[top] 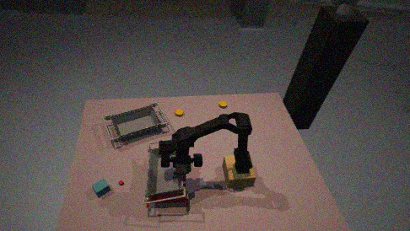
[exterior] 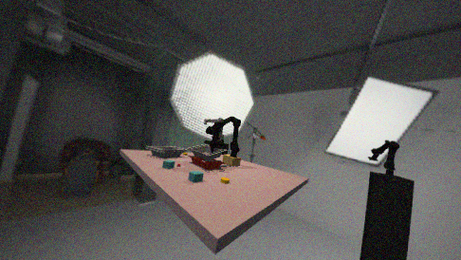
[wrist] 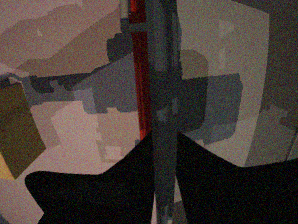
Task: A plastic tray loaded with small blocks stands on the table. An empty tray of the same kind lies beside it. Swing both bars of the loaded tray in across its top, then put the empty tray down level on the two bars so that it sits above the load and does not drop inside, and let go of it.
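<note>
The grey tray is 8 cm ahead of my gripper tip and 1 cm above it. Also, from my gripper tip: red block: 29 cm ahead, 2 cm to the right, 10 cm below.
</note>
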